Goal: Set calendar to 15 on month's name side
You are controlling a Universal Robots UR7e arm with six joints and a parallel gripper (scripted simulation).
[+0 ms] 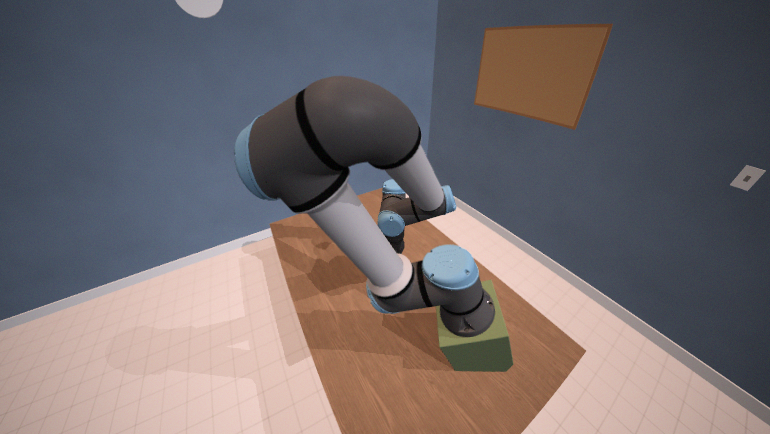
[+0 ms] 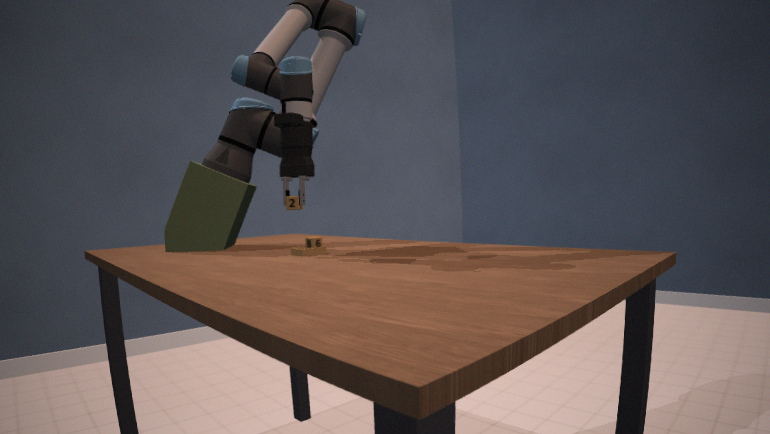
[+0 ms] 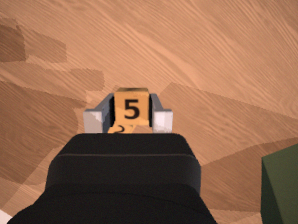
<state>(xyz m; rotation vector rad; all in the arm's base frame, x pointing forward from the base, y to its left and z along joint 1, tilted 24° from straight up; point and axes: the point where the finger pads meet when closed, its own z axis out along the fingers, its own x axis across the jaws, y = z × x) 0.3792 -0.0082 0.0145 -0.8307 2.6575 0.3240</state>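
Now: hand 2 cm past the wooden tray, 5 cm to the right of it and 13 cm above it. Also, from my hand: wooden cube: 1 cm below.
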